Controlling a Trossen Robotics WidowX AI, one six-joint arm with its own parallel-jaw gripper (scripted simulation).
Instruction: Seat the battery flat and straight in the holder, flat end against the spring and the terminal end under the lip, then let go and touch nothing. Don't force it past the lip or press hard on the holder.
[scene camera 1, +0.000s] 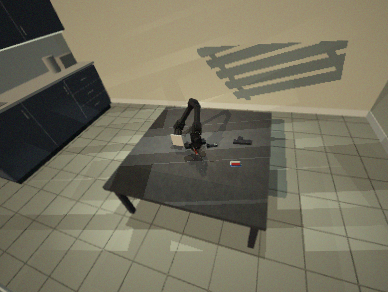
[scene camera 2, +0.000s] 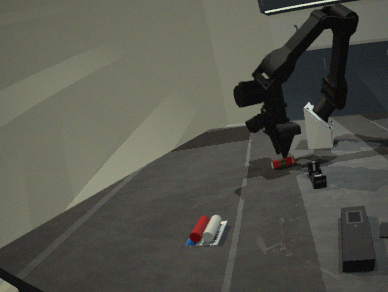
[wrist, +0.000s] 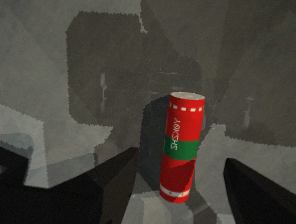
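The gripper (scene camera 2: 281, 156) also appears in the wrist view (wrist: 180, 160). With the gripper there are a battery (wrist: 185, 112) and a black block (scene camera 2: 357, 245).
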